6 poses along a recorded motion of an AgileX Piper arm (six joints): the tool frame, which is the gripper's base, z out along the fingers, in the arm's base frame.
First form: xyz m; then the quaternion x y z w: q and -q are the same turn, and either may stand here.
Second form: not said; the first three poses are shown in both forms.
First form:
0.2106, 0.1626, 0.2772, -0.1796, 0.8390, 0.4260, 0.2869
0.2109, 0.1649, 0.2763, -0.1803, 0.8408, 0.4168, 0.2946
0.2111, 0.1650, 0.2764, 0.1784, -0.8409, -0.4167, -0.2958
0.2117, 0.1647, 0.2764, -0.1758, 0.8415, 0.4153, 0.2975
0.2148, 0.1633, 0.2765, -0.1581, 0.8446, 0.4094, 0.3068
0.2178, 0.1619, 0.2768, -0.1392, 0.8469, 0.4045, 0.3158
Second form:
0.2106, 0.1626, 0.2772, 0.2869, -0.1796, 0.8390, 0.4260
0.2109, 0.1649, 0.2763, 0.2946, -0.1803, 0.8408, 0.4168
0.2111, 0.1650, 0.2764, 0.2958, -0.1784, 0.8409, 0.4167
0.2117, 0.1647, 0.2764, 0.2975, -0.1758, 0.8415, 0.4153
0.2148, 0.1633, 0.2765, 0.3068, -0.1581, 0.8446, 0.4094
0.2178, 0.1619, 0.2768, 0.3158, -0.1392, 0.8469, 0.4045

